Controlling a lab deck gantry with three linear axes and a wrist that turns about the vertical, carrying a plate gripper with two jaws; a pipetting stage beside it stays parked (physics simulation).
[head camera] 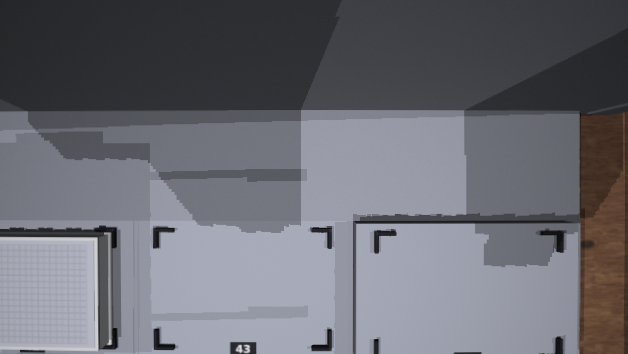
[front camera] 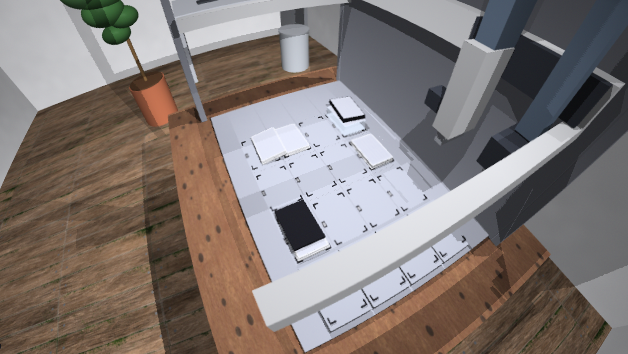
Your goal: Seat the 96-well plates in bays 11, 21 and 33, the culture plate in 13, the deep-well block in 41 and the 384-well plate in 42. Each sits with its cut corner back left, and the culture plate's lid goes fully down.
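Frame: origin at the robot's base, x ahead, y left, z up, level; metres.
Seen in the pictures: robot's base, origin of the base link: [front camera: 242, 143].
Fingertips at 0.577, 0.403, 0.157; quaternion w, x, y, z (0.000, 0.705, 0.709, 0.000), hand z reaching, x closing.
Pixels of each thing's top centre, then the offset from my fingertips to it, as dx, dy, dz. "pt": a spot on its surface instead.
- white-topped piece with a black side, middle of its top: [front camera: 346, 106] -0.529, -0.027, -0.100
- pale translucent piece, middle of its top: [front camera: 346, 113] -0.513, -0.039, -0.115
- black slab, middle of its top: [front camera: 298, 222] -0.208, -0.360, -0.135
- white plate, middle of its top: [front camera: 302, 231] -0.185, -0.360, -0.143
- Bay 43, surface spot: [head camera: 240, 280] pt -0.187, -0.033, -0.157
- raised bay platform, surface spot: [head camera: 450, 295] pt -0.033, -0.039, -0.143
In the head view a plate with a fine grid of wells [head camera: 45, 295] [front camera: 371, 150] sits in the bay left of bay 43. Behind it in the front view, a white-topped piece with a black side [front camera: 346, 107] is above a pale translucent piece [front camera: 345, 125] in the far back corner bay. Two white plates [front camera: 267, 145] [front camera: 294, 139] sit side by side at the far left, their near edges close together or touching. A black slab [front camera: 300, 225] lies over a white plate [front camera: 314, 249] at the front left. Cut corners and well details are too small to tell. My gripper's jaws do not show in either view.
Bay 43 [head camera: 240, 280] has black corner marks. A raised bay platform [head camera: 450, 295] is to its right. A pale beam [front camera: 400, 235] crosses in front of the near bays. A pale box-shaped stage [front camera: 470, 90] hangs near the dark back wall [front camera: 390, 75].
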